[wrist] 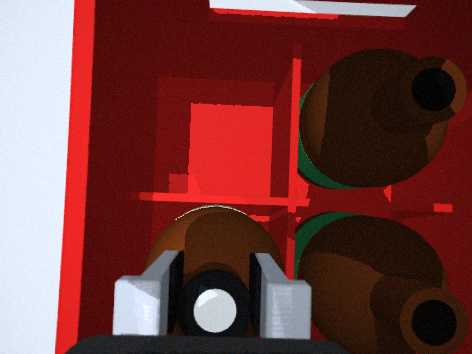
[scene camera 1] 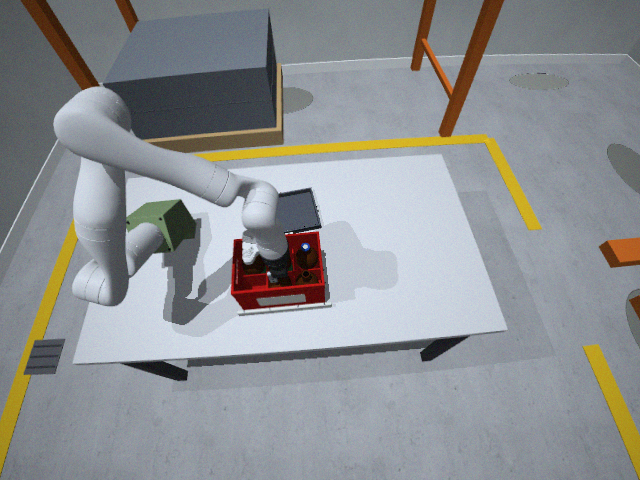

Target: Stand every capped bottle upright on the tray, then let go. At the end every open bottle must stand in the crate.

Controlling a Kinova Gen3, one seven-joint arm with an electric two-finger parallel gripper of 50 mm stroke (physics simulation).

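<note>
The red crate stands on the table and holds brown bottles in compartments. My gripper points down into it and is shut on the neck of a bottle with a black, pale-topped cap, upright in the front middle compartment. Two open bottles stand in the back left and back middle compartments. Another open bottle stands front right. A blue-capped bottle stands back right. The dark tray lies behind the crate, partly hidden by the arm; no bottle shows on its visible part.
The front left compartment is empty. Low dividers separate the compartments. A green block is at the left of the white table. A pale strip lies along the crate's front. A large grey box stands behind the table.
</note>
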